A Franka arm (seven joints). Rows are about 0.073 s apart.
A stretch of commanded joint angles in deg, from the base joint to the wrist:
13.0 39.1 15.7 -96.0 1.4 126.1 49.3
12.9 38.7 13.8 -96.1 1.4 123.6 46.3
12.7 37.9 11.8 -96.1 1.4 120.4 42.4
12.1 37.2 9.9 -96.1 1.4 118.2 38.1
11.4 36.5 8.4 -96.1 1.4 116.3 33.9
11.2 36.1 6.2 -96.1 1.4 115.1 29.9
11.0 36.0 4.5 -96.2 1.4 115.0 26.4
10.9 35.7 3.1 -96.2 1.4 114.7 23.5
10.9 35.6 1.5 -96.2 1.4 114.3 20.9
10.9 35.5 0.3 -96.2 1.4 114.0 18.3
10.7 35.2 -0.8 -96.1 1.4 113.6 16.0
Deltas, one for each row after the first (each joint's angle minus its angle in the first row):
-0.1 -0.4 -1.9 -0.1 0.0 -2.5 -3.0
-0.3 -1.2 -3.9 -0.1 0.0 -5.7 -6.9
-0.9 -1.9 -5.8 -0.1 0.0 -7.9 -11.2
-1.6 -2.6 -7.3 -0.1 0.0 -9.8 -15.4
-1.8 -3.0 -9.5 -0.1 0.0 -11.0 -19.4
-2.0 -3.1 -11.2 -0.2 0.0 -11.1 -22.9
-2.1 -3.4 -12.6 -0.2 0.0 -11.4 -25.8
-2.1 -3.5 -14.2 -0.2 0.0 -11.8 -28.4
-2.1 -3.6 -15.4 -0.2 0.0 -12.1 -31.0
-2.3 -3.9 -16.5 -0.1 0.0 -12.5 -33.3

